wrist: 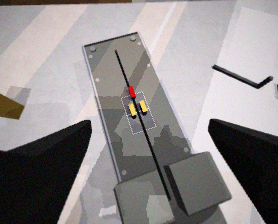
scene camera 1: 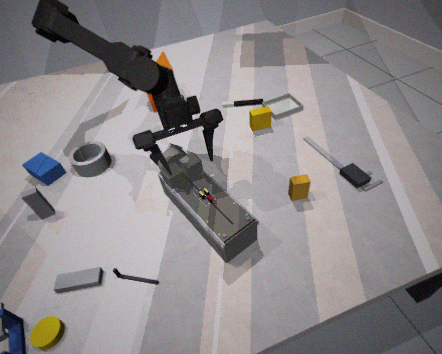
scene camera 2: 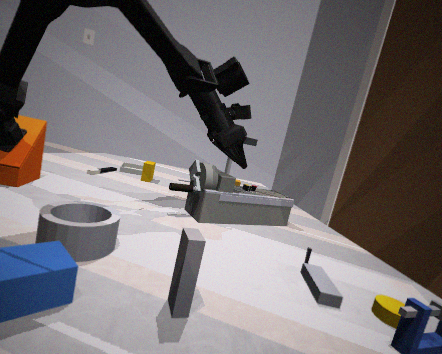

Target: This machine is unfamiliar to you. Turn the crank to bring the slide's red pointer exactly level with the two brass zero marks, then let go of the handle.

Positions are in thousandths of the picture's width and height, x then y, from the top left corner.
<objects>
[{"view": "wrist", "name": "my gripper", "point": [541,556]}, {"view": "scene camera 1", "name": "my gripper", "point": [433,476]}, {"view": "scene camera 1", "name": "blue block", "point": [107,482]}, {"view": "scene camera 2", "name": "my gripper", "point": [544,465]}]
</objects>
